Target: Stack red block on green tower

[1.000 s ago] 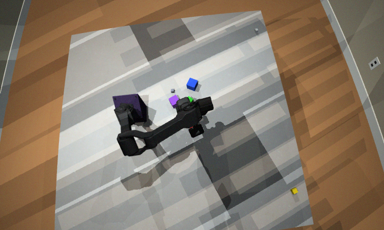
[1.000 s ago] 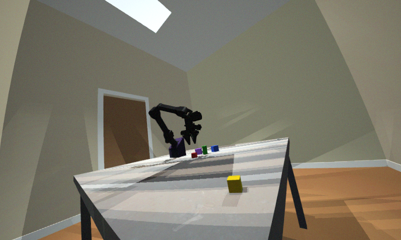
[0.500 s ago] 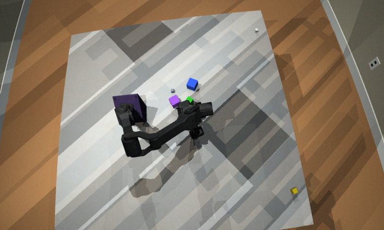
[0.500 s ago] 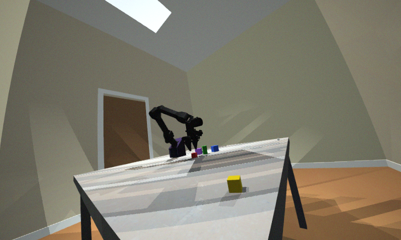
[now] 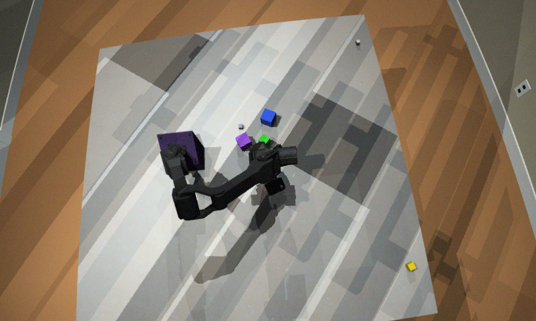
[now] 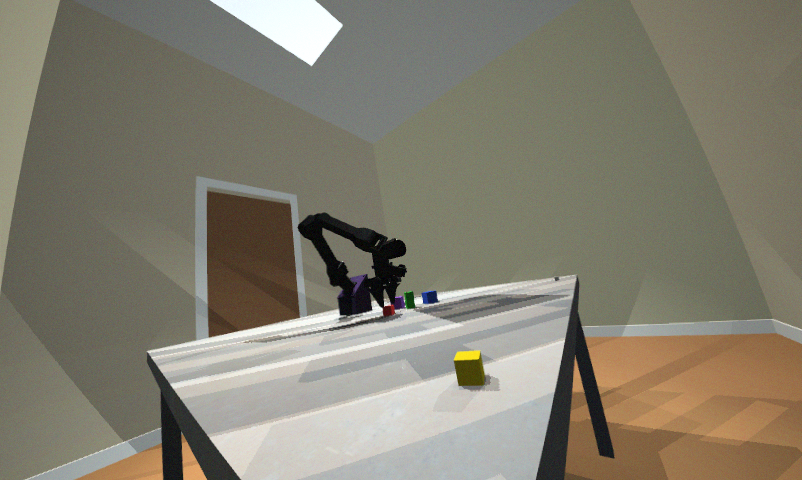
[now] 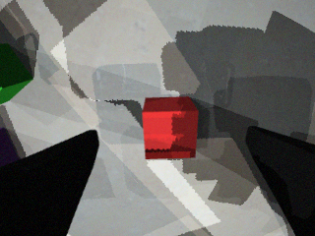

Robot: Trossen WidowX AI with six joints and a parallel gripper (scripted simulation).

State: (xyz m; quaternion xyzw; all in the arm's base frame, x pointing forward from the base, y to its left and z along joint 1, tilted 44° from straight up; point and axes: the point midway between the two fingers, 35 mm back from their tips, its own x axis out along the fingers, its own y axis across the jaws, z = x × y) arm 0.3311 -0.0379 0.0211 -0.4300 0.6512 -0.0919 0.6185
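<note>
My gripper tip is 20 mm above the red block. From my gripper tip the other things lie so: blue block 10 mm behind, 240 mm to the left, 10 mm below; then purple block 100 mm behind, 130 mm to the left, 10 mm below; then small grey cube 120 mm behind, 200 mm to the left, 20 mm below.
</note>
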